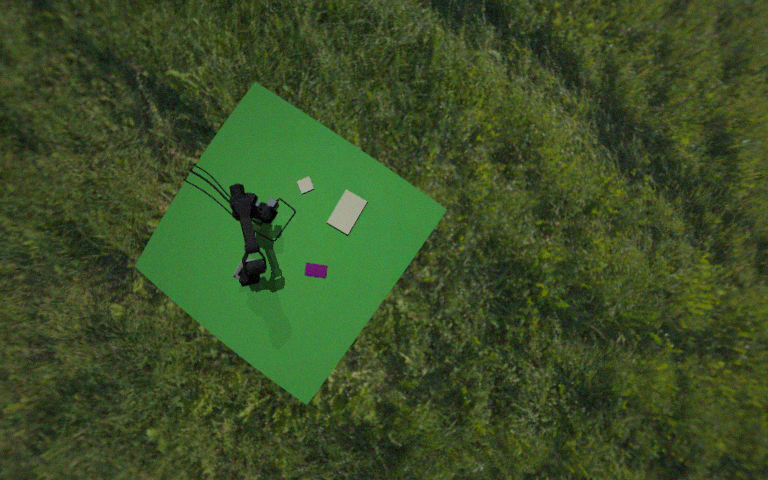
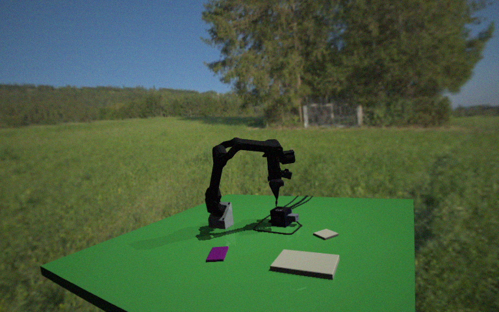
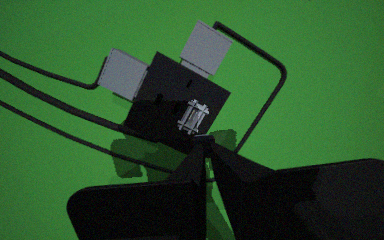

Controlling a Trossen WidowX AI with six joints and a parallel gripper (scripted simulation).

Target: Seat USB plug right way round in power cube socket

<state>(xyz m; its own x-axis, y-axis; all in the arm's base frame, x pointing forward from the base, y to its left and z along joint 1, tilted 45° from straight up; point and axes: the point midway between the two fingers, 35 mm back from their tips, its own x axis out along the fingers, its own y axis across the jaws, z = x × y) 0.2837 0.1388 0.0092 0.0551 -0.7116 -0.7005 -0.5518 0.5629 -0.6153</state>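
Right now my gripper tip is 20 mm above the silver USB plug. The rest, counted from my gripper tip: purple flat block: 80 mm behind, 360 mm to the right, 130 mm below; then beige tile: 240 mm ahead, 50 mm to the right, 130 mm below; then beige slab: 260 mm ahead, 310 mm to the right, 130 mm below.
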